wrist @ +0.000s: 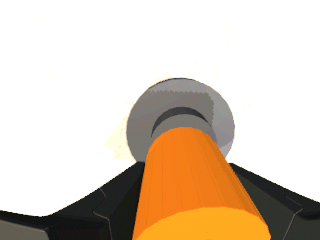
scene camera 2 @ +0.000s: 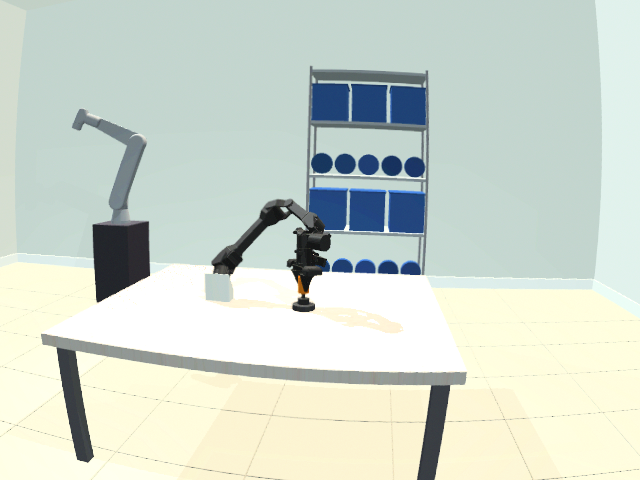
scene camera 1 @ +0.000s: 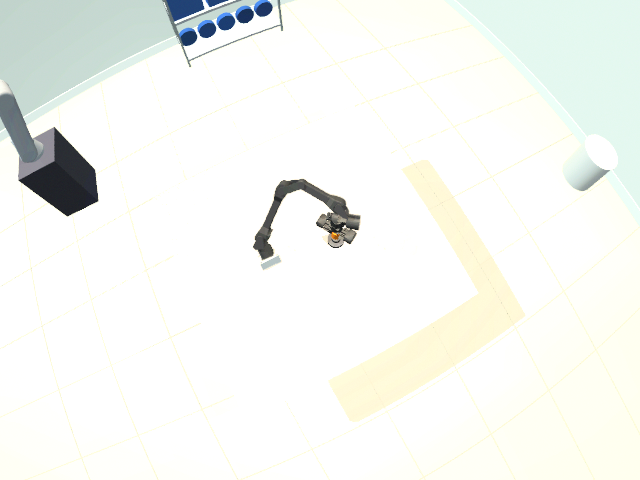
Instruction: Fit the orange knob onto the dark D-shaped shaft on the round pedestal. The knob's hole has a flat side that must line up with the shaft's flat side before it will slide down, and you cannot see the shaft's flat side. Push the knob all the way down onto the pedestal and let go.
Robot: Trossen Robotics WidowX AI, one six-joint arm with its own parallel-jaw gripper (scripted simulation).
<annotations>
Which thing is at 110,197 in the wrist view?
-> My gripper.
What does my gripper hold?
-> An orange knob.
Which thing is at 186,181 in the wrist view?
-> An orange knob.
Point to a pedestal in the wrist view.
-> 176,102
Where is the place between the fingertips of my gripper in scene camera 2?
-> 303,290
</annotations>
